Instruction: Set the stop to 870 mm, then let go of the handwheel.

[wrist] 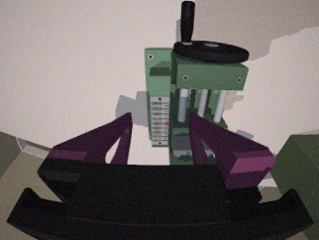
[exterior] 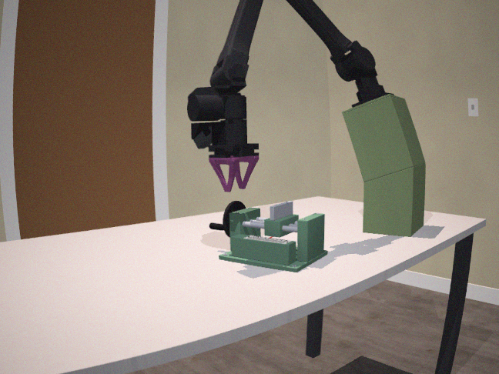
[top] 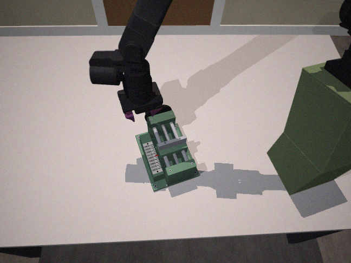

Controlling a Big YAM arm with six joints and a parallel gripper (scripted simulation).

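Now: hand 10 cm above the black handwheel handle, 8 cm to the left of it and 2 cm past it. The rest, counted from my hand: grey stop carriage 8 cm to the left, 7 cm below, 6 cm behind; then black handwheel 10 cm below, 7 cm to the right, 3 cm behind.
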